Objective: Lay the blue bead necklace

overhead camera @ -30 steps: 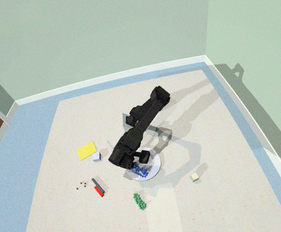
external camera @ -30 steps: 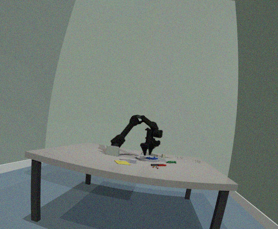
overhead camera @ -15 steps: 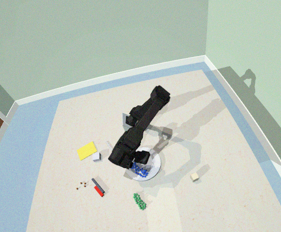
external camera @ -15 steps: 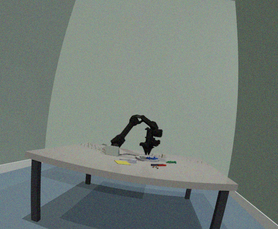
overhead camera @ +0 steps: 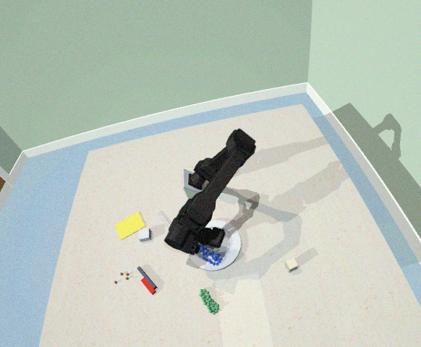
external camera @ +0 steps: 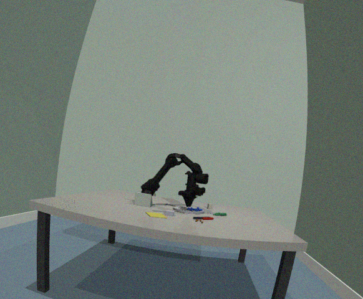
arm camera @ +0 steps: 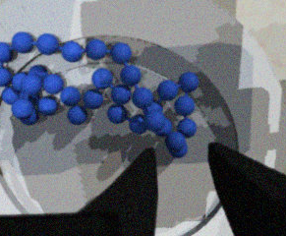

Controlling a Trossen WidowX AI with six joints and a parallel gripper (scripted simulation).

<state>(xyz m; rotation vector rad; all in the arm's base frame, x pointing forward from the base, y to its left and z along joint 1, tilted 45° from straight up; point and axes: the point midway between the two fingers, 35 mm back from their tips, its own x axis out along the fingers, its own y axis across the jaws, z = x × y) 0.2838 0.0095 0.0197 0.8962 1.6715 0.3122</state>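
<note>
Right now my gripper tip is 4 cm to the right of the round bead board and 2 cm above it. From my gripper tip the other things lie so: white cube: 23 cm to the right, 7 cm behind, 2 cm below; grey tool: 21 cm to the right, 12 cm ahead, 3 cm below; stick: 15 cm to the right, 13 cm behind, 3 cm below.
</note>
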